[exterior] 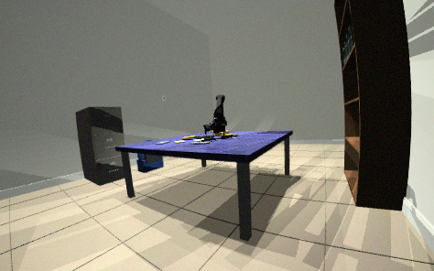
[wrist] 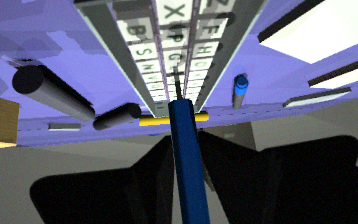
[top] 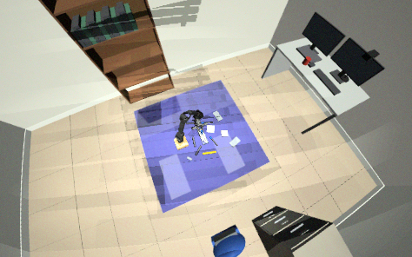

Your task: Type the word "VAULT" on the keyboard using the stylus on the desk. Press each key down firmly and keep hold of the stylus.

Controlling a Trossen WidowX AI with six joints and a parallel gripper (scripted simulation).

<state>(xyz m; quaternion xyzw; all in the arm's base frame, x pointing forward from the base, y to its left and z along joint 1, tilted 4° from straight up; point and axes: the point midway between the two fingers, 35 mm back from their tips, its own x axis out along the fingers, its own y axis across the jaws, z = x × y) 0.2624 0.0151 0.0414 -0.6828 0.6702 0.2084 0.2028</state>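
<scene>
Now: gripper tip 120 mm short of the white paper, 30 mm to the right of it and 70 mm above it. Round my gripper tip: blue stylus: 10 mm below; yellow pen: 240 mm to the right, 60 mm below.
</scene>
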